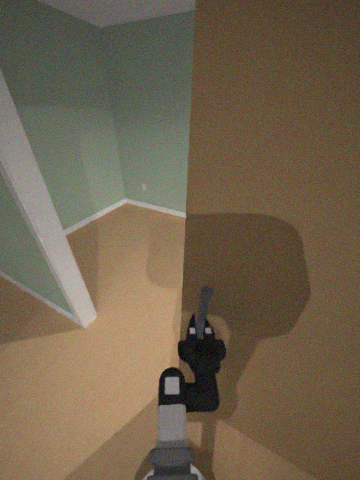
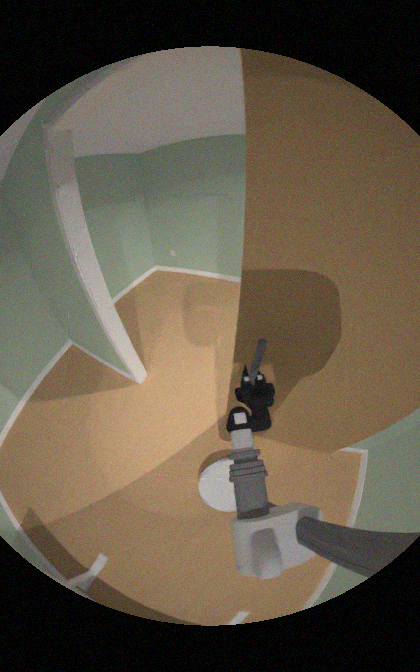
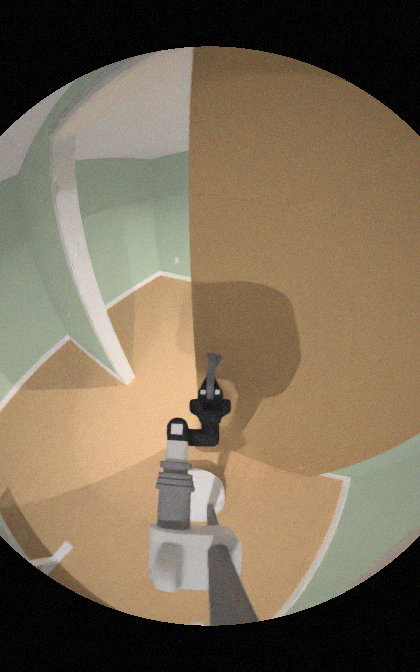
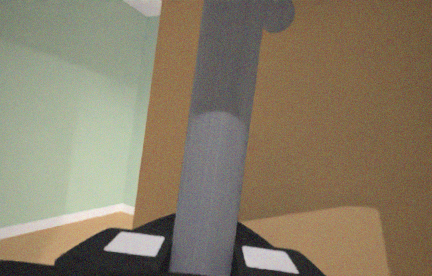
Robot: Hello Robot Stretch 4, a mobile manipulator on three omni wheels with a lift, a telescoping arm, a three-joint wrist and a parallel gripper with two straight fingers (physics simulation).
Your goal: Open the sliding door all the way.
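Frame: origin at the robot's base, x ahead, y left, z up, level; millimetres.
Seen in the pictures: gripper, fingertip midpoint: (image 1: 197, 314).
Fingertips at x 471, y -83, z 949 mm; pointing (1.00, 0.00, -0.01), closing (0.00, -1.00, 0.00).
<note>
A point is followed by its place in that frame.
The sliding door (image 1: 275, 125) @[x 437, y -160, z 1514 mm] (image 2: 325, 175) (image 3: 300, 175) (image 4: 340, 125) @[x 444, y -147, z 1024 mm] is a large flat brown panel on the right. A wide opening lies between its left edge and the white door jamb (image 1: 40, 215) @[x 1019, y 736, z 1041 mm] (image 2: 92, 280) (image 3: 86, 280). The grey bar handle (image 1: 205, 302) @[x 400, y -84, z 1113 mm] (image 2: 259, 352) (image 3: 211, 372) (image 4: 220, 125) @[x 400, y -84, z 1013 mm] stands upright near the door's left edge. My gripper (image 1: 200, 331) (image 2: 253, 378) (image 3: 210, 392) (image 4: 204, 233) @[x 471, y -83, z 949 mm] is shut on the handle, with a finger on each side of the bar. The handle's lower part is hidden by the gripper.
Through the opening show green walls (image 1: 150, 125) @[x 3303, y 354, z 1342 mm] (image 2: 195, 215) (image 3: 172, 215) with white baseboards. My white base (image 2: 215, 485) (image 3: 207, 495) stands on the brown floor (image 1: 115, 340) @[x 868, y 476, z -27 mm] behind the gripper. Another green wall (image 2: 390, 480) (image 3: 370, 490) is at the right.
</note>
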